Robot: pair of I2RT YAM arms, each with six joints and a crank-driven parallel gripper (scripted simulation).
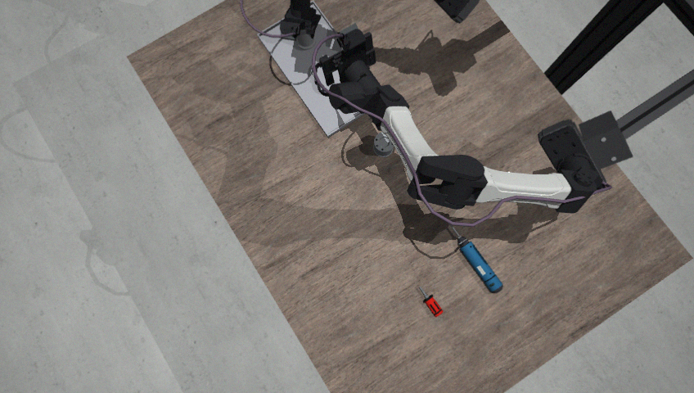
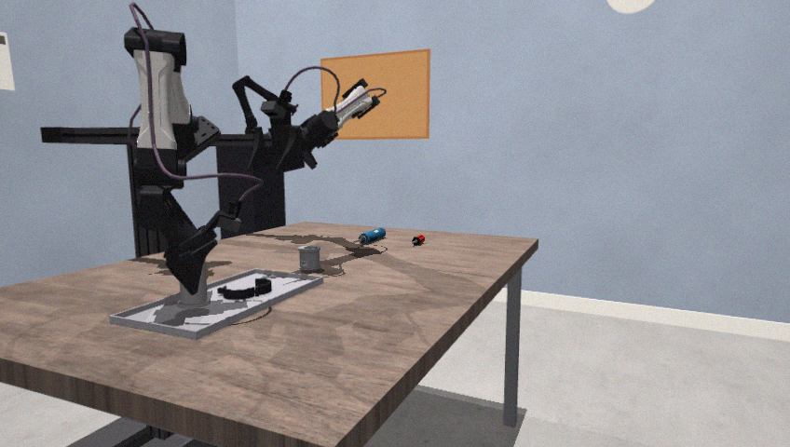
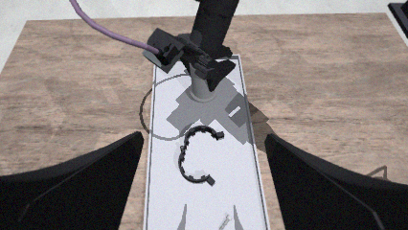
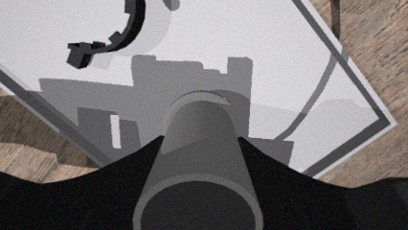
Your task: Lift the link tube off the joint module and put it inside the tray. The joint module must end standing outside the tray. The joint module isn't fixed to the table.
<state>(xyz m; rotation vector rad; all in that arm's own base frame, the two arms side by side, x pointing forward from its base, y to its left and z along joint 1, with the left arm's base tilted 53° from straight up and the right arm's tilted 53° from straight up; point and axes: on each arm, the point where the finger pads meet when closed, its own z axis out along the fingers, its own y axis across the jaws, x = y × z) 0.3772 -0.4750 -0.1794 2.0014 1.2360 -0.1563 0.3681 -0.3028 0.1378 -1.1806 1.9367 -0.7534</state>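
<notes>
Now: the grey link tube 10 mm ahead of my right hand and 10 mm above it. Also, from my right hand: tray (100 mm to the left, 50 mm below); small screw (270 mm to the left, 50 mm below, 40 mm behind); black clamp (140 mm to the left, 40 mm below, 10 mm ahead).
</notes>
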